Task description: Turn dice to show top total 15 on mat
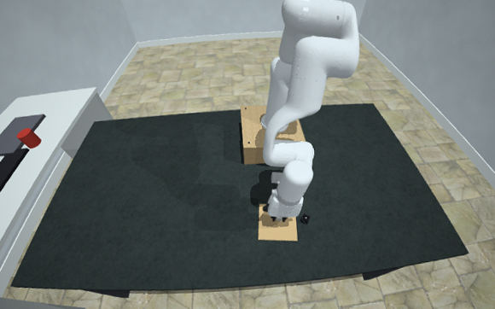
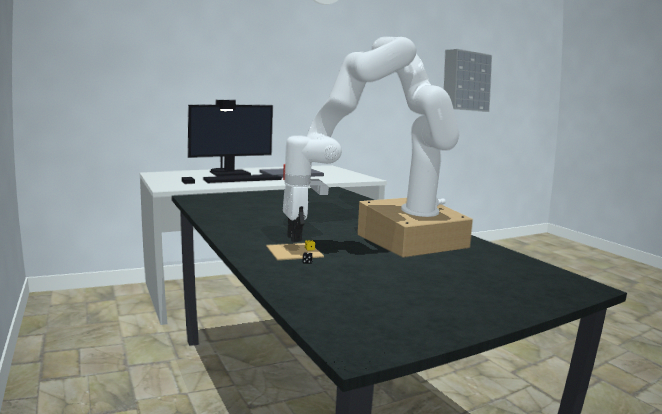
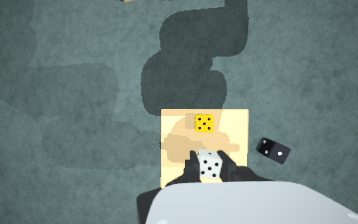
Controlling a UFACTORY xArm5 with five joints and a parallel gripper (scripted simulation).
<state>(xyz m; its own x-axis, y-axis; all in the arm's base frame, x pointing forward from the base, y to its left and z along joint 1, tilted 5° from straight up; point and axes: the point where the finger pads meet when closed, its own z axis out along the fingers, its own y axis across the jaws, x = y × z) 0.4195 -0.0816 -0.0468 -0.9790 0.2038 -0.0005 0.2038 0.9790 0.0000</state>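
Right now my hand is 6 cm above the tan mat. From my hand the other things lie so: black die (1 cm ahead, 10 cm to the left, 5 cm below); then yellow die (5 cm behind, 1 cm to the left, 4 cm below); then white die (1 cm below).
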